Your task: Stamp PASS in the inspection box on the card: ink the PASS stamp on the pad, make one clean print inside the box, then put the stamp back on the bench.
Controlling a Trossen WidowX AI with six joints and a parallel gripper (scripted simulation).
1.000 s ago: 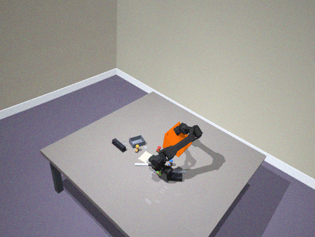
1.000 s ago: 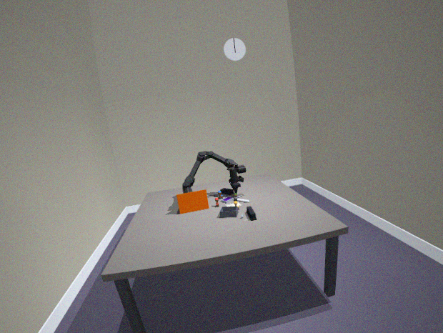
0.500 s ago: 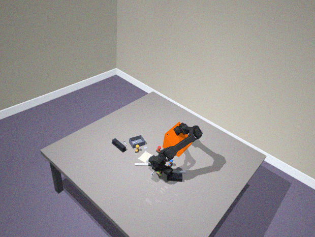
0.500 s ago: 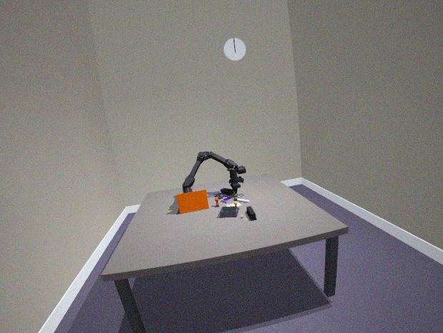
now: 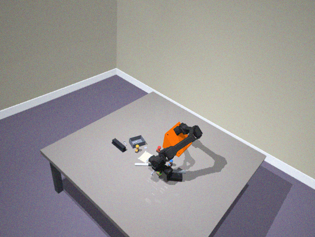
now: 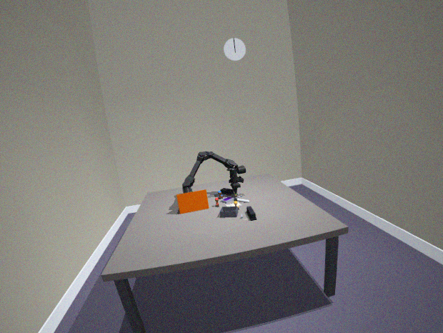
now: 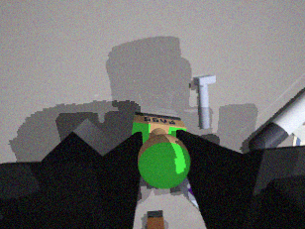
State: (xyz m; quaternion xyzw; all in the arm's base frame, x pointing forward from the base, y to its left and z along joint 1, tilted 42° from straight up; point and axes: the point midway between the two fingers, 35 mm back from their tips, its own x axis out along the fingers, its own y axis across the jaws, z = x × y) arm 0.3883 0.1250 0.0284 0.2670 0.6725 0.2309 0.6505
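Now: gripper tip 9 cm past the purple ink pad, 6 cm to the left of it and 2 cm above it. From my gripper tip the other things lie so: green-knobbed PASS stamp (right at my gripper tip); black box (5 cm behind, 11 cm to the left, 1 cm below); white marker (13 cm to the right, 2 cm below).
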